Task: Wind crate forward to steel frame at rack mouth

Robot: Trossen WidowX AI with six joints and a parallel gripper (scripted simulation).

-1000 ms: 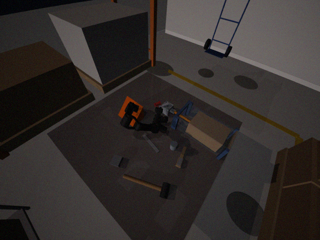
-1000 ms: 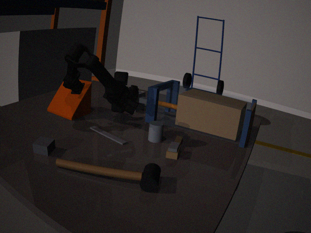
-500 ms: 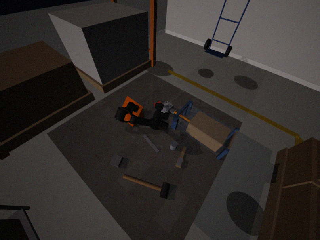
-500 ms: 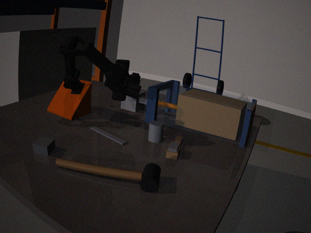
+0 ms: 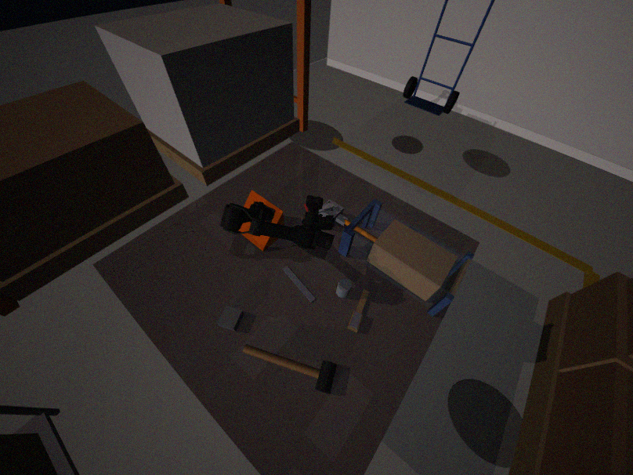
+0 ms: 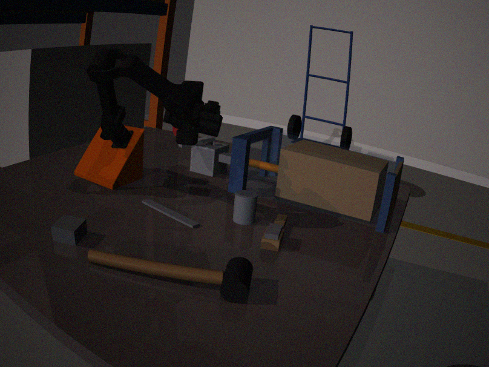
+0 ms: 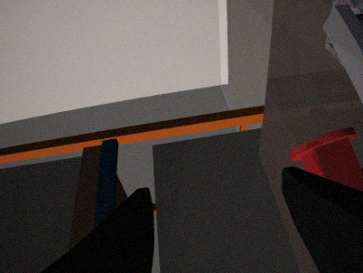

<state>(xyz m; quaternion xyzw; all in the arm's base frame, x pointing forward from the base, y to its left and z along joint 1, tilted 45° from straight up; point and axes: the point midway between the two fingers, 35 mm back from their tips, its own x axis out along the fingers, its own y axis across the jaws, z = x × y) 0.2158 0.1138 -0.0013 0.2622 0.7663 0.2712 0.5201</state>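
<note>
Now: the red knob 9 cm below my gripper tip, 5 cm behind it and 2 cm to the left of it. From my gripper tip the other things lie so: flat grey bar 27 cm to the right, 22 cm below, 9 cm ahead; then grey winch 19 cm below, 11 cm to the left; then small wooden tool 36 cm ahead, 24 cm to the right, 21 cm below.
</note>
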